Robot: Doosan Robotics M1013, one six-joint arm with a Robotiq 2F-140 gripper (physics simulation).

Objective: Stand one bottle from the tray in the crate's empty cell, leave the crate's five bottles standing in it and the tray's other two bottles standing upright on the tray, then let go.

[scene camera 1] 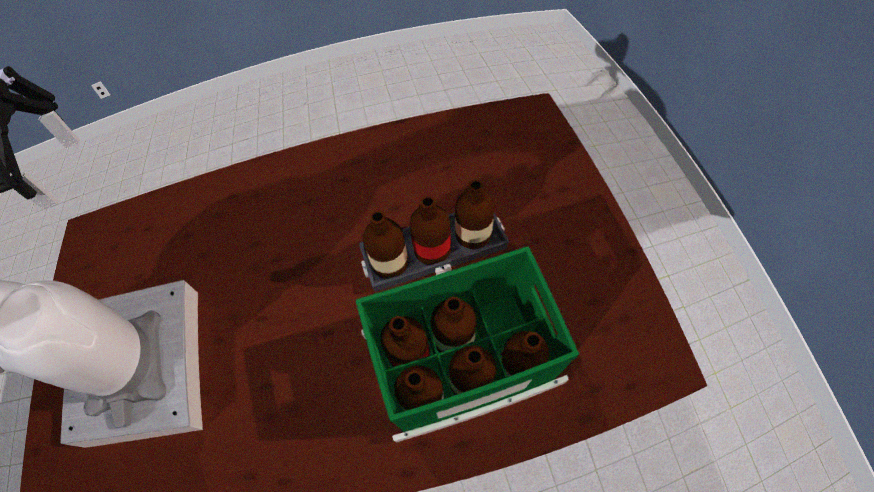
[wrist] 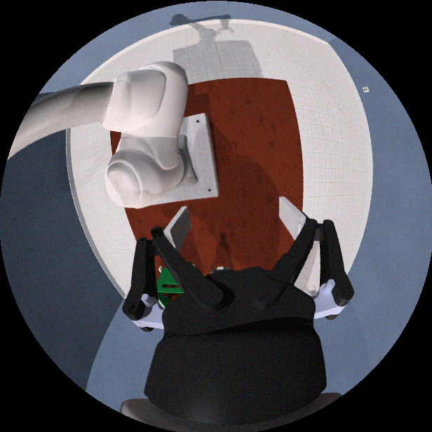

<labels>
My gripper shows in scene camera 1 and in the wrist view. The same spot on my gripper: point(scene camera 1: 39, 101) is point(wrist: 306, 257).
</labels>
